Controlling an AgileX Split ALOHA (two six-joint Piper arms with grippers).
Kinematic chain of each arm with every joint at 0, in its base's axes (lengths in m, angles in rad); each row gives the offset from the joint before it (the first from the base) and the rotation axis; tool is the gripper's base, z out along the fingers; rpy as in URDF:
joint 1: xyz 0 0 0.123 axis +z
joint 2: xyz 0 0 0 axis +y
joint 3: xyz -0.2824 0 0.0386 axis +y
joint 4: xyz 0.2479 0 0.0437 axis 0.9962 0 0.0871
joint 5: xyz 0 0 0 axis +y
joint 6: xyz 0.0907 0 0.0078 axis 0.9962 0 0.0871
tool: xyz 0 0 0 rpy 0 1.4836 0
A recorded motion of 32 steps. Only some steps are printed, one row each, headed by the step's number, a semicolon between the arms.
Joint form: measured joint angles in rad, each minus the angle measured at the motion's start. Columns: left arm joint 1, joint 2, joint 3, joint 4, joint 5, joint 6; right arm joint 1, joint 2, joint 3, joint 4, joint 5, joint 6.
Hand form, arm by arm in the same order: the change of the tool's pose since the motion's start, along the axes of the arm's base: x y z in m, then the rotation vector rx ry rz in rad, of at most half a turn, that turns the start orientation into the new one. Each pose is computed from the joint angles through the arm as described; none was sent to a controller.
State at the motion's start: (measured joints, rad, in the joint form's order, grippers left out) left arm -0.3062 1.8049 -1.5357 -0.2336 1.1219 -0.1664; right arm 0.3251 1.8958 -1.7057 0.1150 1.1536 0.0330
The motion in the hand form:
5: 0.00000 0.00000 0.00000 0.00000 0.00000 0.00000; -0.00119 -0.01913 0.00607 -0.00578 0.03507 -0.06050
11: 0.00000 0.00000 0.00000 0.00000 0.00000 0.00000; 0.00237 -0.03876 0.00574 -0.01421 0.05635 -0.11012
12: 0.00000 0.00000 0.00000 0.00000 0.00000 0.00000; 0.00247 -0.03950 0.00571 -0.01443 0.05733 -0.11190
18: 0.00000 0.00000 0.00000 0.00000 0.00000 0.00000; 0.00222 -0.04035 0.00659 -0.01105 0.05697 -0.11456
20: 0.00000 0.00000 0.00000 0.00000 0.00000 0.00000; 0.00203 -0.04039 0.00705 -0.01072 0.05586 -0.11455
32: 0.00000 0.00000 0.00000 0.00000 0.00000 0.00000; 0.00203 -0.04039 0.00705 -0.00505 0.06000 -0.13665
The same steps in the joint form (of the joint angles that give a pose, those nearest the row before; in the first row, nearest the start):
5: 0.0000 0.0000 0.0000 0.0000 0.0000 0.0000; -0.0444 -0.0172 -0.0020 -0.0025 0.0522 0.0234
11: 0.0000 0.0000 0.0000 0.0000 0.0000 0.0000; -0.0937 -0.0172 -0.0030 -0.0066 0.0759 0.0267
12: 0.0000 0.0000 0.0000 0.0000 0.0000 0.0000; -0.0956 -0.0172 -0.0030 -0.0066 0.0769 0.0267
18: 0.0000 0.0000 0.0000 0.0000 0.0000 0.0000; -0.0982 -0.0194 -0.0029 -0.0035 0.0778 0.0267
20: 0.0000 0.0000 0.0000 0.0000 0.0000 0.0000; -0.0982 -0.0205 -0.0030 -0.0035 0.0778 0.0267
32: 0.0000 0.0000 0.0000 0.0000 0.0000 0.0000; -0.0982 -0.0205 -0.0030 -0.0035 0.0778 0.0499

